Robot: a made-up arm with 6 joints. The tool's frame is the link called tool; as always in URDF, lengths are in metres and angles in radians. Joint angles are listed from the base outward.
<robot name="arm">
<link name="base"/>
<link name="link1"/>
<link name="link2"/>
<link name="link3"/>
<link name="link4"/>
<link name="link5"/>
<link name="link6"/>
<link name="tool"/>
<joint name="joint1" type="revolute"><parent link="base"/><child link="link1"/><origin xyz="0.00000 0.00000 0.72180" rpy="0.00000 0.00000 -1.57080"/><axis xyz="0 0 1"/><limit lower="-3.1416" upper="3.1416"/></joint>
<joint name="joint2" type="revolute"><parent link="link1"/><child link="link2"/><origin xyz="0.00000 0.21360 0.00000" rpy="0.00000 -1.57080 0.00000"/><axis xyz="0 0 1"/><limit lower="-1.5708" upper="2.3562"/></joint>
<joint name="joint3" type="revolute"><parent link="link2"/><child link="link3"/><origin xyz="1.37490 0.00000 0.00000" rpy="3.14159 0.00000 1.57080"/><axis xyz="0 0 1"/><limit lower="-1.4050" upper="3.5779"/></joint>
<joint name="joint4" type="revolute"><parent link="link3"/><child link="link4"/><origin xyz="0.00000 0.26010 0.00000" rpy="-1.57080 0.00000 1.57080"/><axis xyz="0 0 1"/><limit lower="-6.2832" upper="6.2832"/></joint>
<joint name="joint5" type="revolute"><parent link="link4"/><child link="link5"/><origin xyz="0.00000 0.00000 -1.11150" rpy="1.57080 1.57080 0.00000"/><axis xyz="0 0 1"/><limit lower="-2.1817" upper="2.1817"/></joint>
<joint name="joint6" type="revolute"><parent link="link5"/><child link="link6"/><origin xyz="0.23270 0.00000 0.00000" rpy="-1.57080 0.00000 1.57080"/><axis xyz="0 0 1"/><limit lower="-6.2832" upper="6.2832"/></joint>
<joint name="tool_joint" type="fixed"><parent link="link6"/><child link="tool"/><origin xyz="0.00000 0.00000 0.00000" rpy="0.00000 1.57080 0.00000"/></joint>
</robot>
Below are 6 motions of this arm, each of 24 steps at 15 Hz.
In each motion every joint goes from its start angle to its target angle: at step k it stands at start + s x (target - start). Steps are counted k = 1, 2, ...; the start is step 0. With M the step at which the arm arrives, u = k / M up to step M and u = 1 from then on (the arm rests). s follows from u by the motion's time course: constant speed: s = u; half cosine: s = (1 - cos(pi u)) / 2; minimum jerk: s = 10 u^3 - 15 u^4 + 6 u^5.
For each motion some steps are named. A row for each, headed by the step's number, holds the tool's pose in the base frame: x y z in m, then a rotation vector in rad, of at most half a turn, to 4 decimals.
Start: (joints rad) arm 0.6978 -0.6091 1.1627 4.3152 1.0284 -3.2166
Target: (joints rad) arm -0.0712 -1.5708 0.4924 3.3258 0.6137 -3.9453
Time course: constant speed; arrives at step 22
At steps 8, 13, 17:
8: -1.2479 -0.6969 2.6715 0.3447 -1.0015 -0.2821
13: -1.5665 -0.4829 2.3923 0.4537 -1.1952 -0.1004
17: -1.7559 -0.2430 2.1428 0.5137 -1.3287 0.0772

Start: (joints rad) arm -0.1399 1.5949 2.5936 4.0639 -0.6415 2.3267
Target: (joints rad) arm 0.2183 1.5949 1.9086 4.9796 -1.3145 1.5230
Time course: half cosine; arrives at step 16
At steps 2, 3, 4, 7, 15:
2: 2.0321 -0.1393 1.9514 -0.4489 -1.3302 0.3393
3: 2.0735 -0.1018 1.9318 -0.4516 -1.2960 0.3933
4: 2.1274 -0.0494 1.9027 -0.4543 -1.2462 0.4675
7: 2.3218 0.1868 1.7515 -0.4513 -0.9948 0.7852
15: 2.5297 0.7744 1.2500 -0.3888 -0.1229 1.4593

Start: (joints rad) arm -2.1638 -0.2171 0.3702 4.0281 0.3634 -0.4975
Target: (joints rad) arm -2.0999 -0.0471 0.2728 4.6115 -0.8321 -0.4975
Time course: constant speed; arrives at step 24
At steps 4, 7, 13, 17, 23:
4: -0.5657 -0.8015 2.9696 0.9285 -2.3881 -0.2550
7: -0.5632 -0.8647 2.9585 0.9905 -2.2276 -0.3135
13: -0.5455 -0.9881 2.9138 1.1340 -1.8974 -0.4215
17: -0.5273 -1.0646 2.8673 1.2416 -1.6706 -0.4836
23: -0.4962 -1.1644 2.7749 1.4164 -1.3198 -0.5571

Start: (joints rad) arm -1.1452 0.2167 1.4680 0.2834 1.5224 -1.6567
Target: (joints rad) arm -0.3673 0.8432 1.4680 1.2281 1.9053 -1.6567
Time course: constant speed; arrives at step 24
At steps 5, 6, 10, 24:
5: 0.5007 -0.5578 3.2118 -0.6672 -1.2100 1.1646
6: 0.5640 -0.5913 3.1918 -0.6522 -1.1856 1.1732
10: 0.8372 -0.6866 3.0921 -0.5911 -1.0754 1.2248
24: 1.8332 -0.4835 2.5126 -0.4070 -0.5571 1.5950

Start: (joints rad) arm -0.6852 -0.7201 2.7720 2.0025 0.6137 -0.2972
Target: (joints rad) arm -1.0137 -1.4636 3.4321 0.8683 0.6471 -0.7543
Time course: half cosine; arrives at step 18
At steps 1, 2, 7, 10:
1: -1.3474 1.2651 1.0984 0.8223 1.2610 1.5364
2: -1.3329 1.2727 1.0442 0.8056 1.2782 1.4908
7: -1.0451 1.2553 0.3878 0.6542 1.3632 0.8404
10: -0.7128 1.0685 -0.0357 0.6103 1.2333 0.2723

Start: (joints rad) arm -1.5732 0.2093 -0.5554 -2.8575 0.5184 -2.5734
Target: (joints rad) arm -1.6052 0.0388 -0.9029 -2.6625 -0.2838 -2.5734
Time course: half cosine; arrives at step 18
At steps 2, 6, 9, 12, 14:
2: -0.0368 -1.5447 1.2625 0.3160 1.4768 -0.8779
6: -0.0394 -1.4996 1.2456 0.1772 1.4086 -0.9169
9: -0.0367 -1.4431 1.2291 0.0235 1.3195 -0.9484
12: -0.0284 -1.3800 1.2151 -0.1237 1.2180 -0.9674
14: -0.0218 -1.3435 1.2086 -0.1988 1.1590 -0.9729

